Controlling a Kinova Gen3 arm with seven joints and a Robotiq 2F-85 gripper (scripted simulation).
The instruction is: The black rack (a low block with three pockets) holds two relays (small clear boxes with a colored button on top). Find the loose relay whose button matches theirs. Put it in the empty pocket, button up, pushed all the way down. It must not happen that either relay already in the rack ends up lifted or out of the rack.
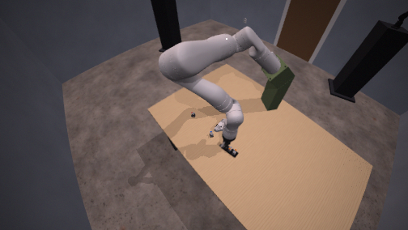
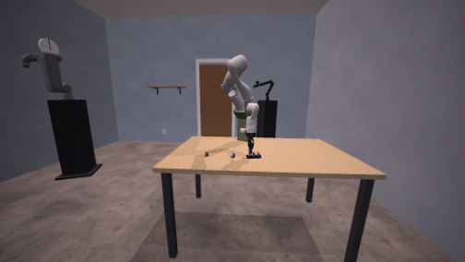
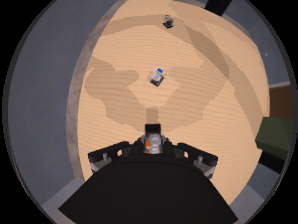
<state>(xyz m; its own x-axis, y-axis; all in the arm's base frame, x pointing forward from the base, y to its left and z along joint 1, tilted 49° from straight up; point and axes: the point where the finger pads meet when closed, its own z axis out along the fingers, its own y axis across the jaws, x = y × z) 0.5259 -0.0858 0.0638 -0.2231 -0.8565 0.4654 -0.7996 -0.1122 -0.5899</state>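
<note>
My hand is 5 cm above the rack, 3 cm to the right of it and 1 cm short of it.
</note>
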